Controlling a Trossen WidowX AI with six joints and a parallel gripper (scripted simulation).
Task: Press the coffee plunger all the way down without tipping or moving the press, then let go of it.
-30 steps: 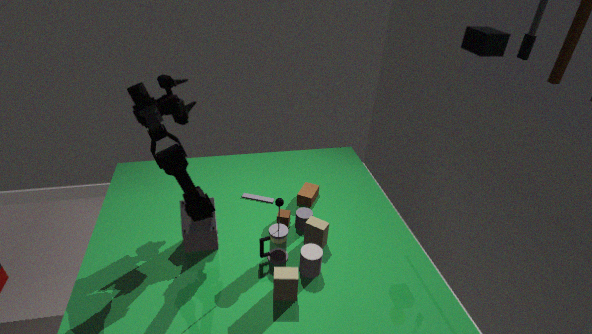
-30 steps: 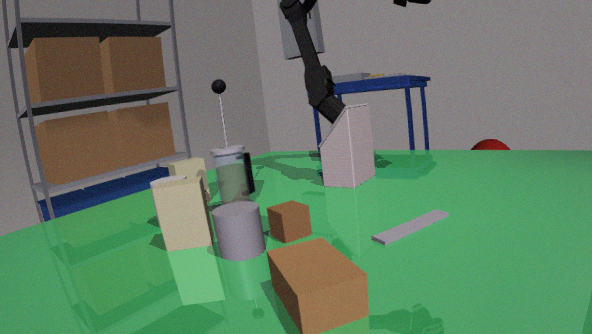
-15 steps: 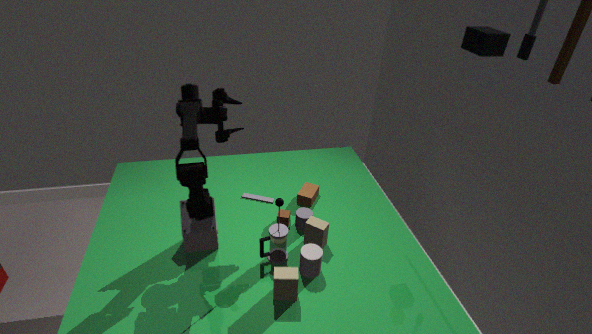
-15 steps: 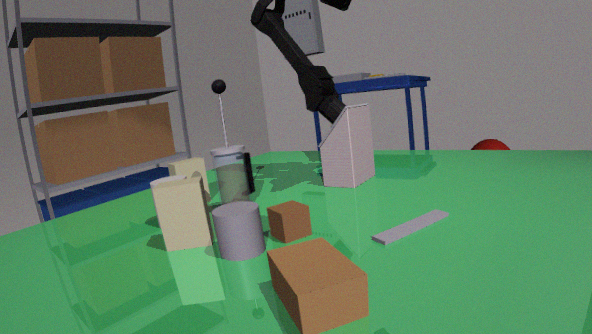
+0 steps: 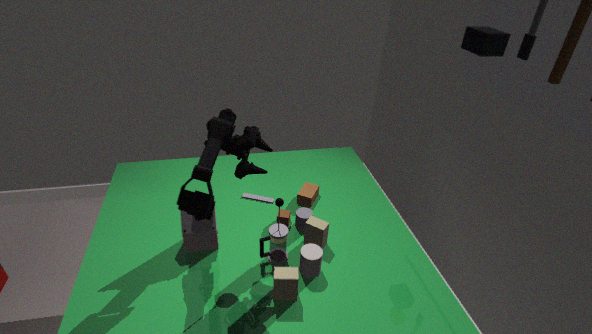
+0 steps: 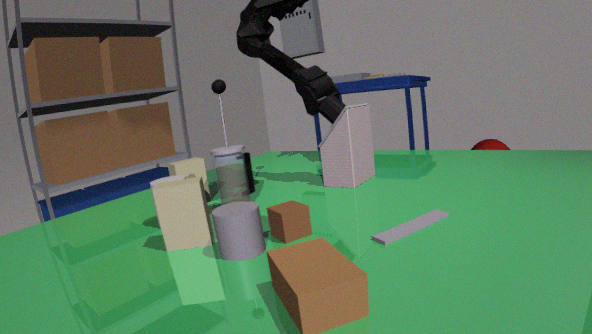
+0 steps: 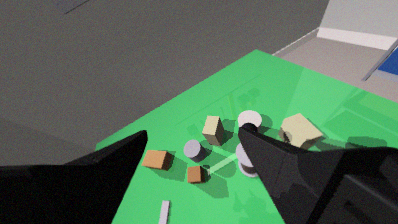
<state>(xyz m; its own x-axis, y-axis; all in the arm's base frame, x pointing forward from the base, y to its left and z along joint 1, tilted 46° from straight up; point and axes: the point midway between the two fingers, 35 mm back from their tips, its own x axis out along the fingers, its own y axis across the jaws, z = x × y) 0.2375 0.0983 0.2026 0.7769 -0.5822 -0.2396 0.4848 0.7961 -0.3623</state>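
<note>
Right now the coffee press is 250 mm below my gripper tip and 80 mm to the right of it. Round my gripper tip: brown box (360 mm below, 260 mm ahead, 220 mm to the left); flat grey bar (380 mm below, 290 mm to the left, 40 mm ahead).
</note>
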